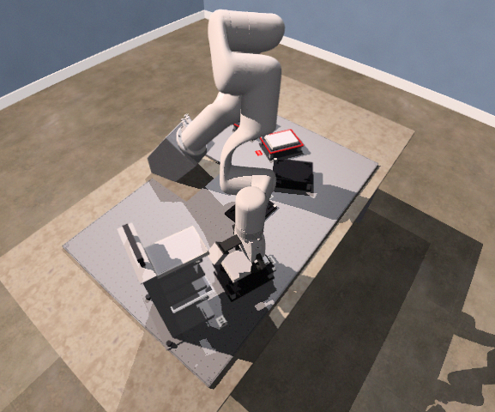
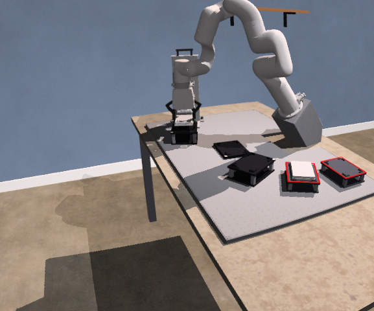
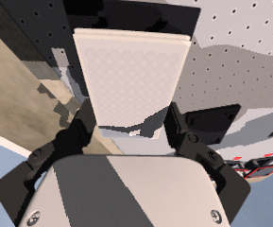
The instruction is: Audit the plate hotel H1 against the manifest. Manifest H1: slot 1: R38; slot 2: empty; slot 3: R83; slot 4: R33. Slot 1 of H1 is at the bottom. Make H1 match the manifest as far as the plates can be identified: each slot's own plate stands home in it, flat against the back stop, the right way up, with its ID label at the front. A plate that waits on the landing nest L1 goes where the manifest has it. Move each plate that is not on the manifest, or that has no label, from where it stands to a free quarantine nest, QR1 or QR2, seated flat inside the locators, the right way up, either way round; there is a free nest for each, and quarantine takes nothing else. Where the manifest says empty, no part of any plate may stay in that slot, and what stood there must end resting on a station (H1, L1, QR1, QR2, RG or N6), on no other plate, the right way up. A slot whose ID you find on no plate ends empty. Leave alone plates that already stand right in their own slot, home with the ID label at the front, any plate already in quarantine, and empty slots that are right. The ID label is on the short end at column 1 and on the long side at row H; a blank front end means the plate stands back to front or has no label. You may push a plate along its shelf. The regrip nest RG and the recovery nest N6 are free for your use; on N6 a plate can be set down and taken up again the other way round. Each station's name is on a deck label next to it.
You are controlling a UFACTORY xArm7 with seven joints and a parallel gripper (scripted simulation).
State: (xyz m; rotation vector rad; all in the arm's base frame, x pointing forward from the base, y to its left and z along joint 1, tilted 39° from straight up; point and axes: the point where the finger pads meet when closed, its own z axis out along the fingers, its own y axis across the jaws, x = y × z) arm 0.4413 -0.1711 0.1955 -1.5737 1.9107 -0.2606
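Now: the RG deck label 10 cm below my hand, 9 cm to the left of it and 1 cm ahead of it. Also, from my hand: plate hotel H1: 28 cm to the right, 8 cm above, 3 cm behind; then pale plate: 20 cm to the right, 2 cm behind, 1 cm below; then H1 deck label: 16 cm to the right, 10 cm below, 8 cm ahead.
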